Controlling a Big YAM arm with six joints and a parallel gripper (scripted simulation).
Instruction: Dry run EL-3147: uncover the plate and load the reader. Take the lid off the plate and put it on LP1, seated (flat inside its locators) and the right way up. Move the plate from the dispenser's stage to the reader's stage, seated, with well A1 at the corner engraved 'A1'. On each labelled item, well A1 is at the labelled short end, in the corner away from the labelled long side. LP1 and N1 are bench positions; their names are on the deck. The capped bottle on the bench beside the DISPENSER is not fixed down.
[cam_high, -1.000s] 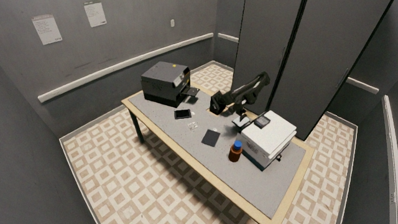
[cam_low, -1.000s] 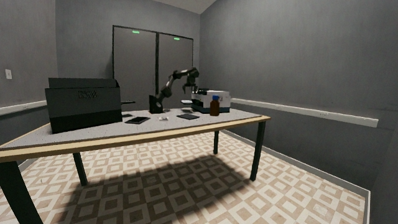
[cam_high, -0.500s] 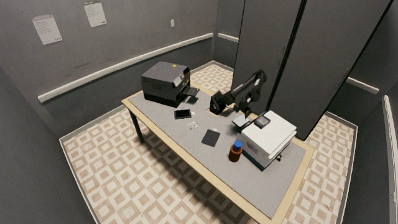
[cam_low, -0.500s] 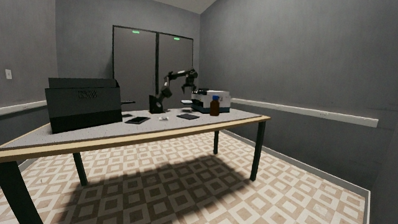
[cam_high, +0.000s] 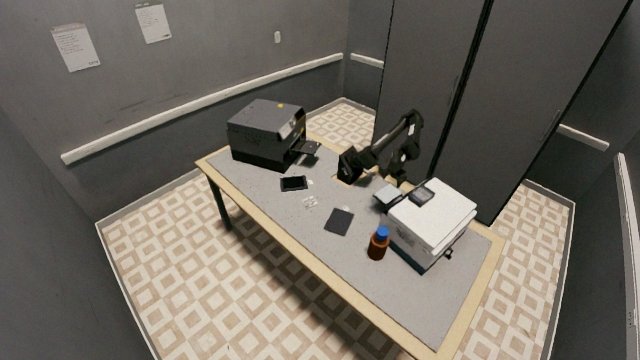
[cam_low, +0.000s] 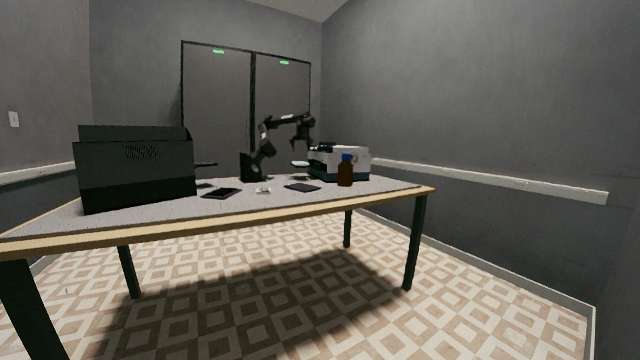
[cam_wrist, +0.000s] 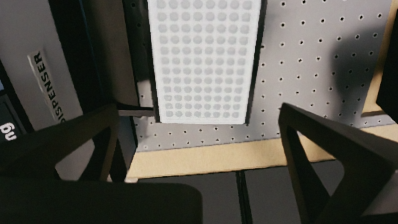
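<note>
The white multi-well plate is 9 cm below my hand. From my hand the other things lie so: LP1 label (46 cm to the right, 18 cm below, 11 cm ahead); dark flat pad (26 cm ahead, 18 cm below, 14 cm to the right); brown capped bottle (30 cm ahead, 12 cm to the left, 7 cm below).
</note>
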